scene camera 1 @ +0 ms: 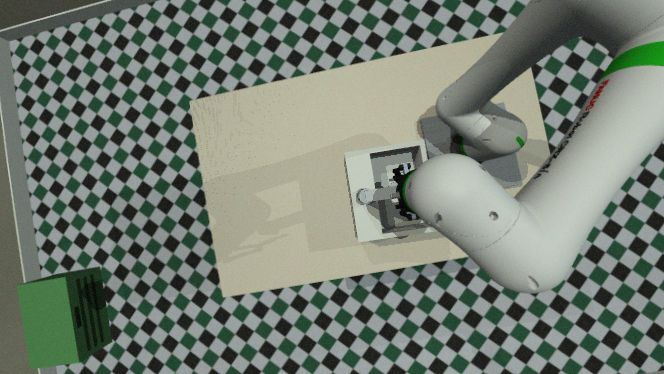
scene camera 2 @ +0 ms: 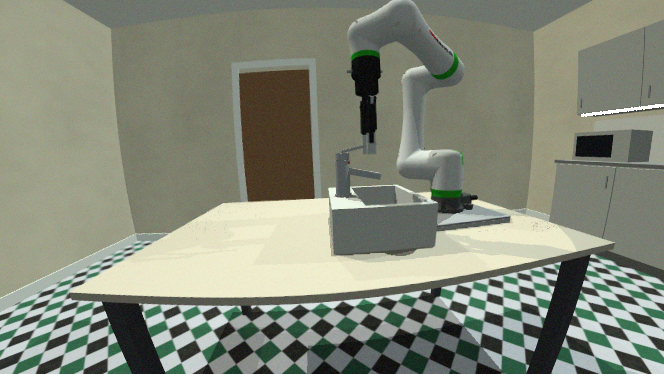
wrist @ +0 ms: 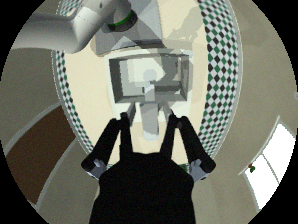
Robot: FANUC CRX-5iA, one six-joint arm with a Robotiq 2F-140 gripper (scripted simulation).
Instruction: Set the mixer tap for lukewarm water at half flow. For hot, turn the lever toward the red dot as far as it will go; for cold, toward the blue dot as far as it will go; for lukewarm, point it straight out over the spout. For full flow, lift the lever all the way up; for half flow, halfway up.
Scene:
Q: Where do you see a white basin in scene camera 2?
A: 386, 218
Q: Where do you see a white basin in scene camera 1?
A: At 362, 165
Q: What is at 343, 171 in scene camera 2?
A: A grey mixer tap.

